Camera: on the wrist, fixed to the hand. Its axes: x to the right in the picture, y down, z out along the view.
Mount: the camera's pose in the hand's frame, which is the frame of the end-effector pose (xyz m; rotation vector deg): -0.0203 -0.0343 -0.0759 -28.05 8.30 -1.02
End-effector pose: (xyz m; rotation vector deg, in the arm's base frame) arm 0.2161 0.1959 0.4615 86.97 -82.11 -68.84
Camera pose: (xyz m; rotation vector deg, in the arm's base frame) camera 0.2999 0.2130 0.4558 71.39 -53.99 -74.86
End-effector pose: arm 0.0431 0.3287 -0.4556 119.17 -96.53 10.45
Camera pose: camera 0.0844 0.3841 -0.4049 95.90 -82.95 -4.53
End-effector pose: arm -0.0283 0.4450 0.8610 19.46 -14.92 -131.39
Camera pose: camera -0.0140 0.4769 0.7827 14.39 21.46 -128.71
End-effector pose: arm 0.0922 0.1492 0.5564 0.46 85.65 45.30
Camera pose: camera 0.0436 0.0790 0.5487 -25.00 80.13 65.54
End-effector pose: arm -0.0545 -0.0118 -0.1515 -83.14 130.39 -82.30
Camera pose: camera -0.0591 0.0495 -0.0918 73.50 -138.39 51.30
